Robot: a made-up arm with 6 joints. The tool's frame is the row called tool. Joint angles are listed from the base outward.
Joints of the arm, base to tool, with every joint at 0 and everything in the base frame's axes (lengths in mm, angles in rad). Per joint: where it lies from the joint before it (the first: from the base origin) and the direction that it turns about. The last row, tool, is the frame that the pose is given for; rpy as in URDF.
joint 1: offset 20 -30 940 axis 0 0 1
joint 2: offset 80 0 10 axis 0 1 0
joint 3: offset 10 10 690 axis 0 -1 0
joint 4: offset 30 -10 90 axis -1 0 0
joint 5: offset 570 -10 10 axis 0 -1 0
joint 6: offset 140 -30 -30 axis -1 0 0
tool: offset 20 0 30 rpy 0 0 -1.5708
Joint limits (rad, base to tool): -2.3..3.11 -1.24..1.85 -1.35..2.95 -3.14..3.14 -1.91..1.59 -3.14..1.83
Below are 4 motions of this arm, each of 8 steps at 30 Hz.
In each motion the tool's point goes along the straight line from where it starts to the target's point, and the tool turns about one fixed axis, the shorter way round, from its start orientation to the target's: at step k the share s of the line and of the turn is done. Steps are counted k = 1, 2, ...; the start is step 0. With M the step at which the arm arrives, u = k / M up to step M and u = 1 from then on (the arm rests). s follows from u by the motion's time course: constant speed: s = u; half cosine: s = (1 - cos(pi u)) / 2; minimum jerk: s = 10 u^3 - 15 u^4 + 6 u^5.
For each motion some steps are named. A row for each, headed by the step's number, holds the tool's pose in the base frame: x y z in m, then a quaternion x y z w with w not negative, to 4 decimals.
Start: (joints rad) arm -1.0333 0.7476 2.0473 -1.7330 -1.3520 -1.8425
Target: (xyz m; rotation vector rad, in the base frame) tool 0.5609 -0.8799 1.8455 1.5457 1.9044 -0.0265
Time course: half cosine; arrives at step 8
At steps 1, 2, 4, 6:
1: 0.5063 -0.5365 2.0302 0.4518 0.7443 -0.1163 0.4779
2: 0.5125 -0.5751 2.0094 0.4690 0.7447 -0.1045 0.4632
4: 0.5325 -0.7014 1.9415 0.5230 0.7426 -0.0657 0.4131
6: 0.5526 -0.8276 1.8736 0.5734 0.7353 -0.0265 0.3603

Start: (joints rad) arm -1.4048 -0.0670 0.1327 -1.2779 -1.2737 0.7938
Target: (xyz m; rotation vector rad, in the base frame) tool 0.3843 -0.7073 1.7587 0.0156 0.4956 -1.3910
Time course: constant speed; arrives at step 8
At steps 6, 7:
6: 0.3537 -0.6960 1.7678 0.0360 0.2292 -0.6689 0.7063
7: 0.3690 -0.7017 1.7633 0.0216 0.2276 -0.6517 0.7232

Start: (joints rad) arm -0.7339 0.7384 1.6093 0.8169 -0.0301 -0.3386
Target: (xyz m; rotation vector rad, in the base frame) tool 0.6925 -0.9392 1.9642 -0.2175 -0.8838 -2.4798
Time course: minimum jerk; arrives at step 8
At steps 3, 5, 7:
3: 0.6971 -0.7549 2.0755 -0.0447 -0.4161 -0.8707 0.2585
5: 0.6943 -0.8692 2.0065 -0.0665 -0.3596 -0.8960 0.2520
7: 0.6926 -0.9351 1.9667 -0.0790 -0.3263 -0.9088 0.2477

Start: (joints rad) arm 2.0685 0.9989 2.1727 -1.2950 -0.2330 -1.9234
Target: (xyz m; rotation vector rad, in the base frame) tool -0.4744 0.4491 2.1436 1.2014 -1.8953 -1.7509
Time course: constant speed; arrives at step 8
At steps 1, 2, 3, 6, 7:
1: -0.4727 0.7401 2.0230 0.3313 -0.7773 -0.5243 0.1057
2: -0.4729 0.6985 2.0403 0.3443 -0.7617 -0.5374 0.1118
3: -0.4732 0.6570 2.0575 0.3571 -0.7456 -0.5501 0.1179
6: -0.4739 0.5322 2.1092 0.3941 -0.6947 -0.5862 0.1357
7: -0.4742 0.4907 2.1264 0.4059 -0.6769 -0.5975 0.1415

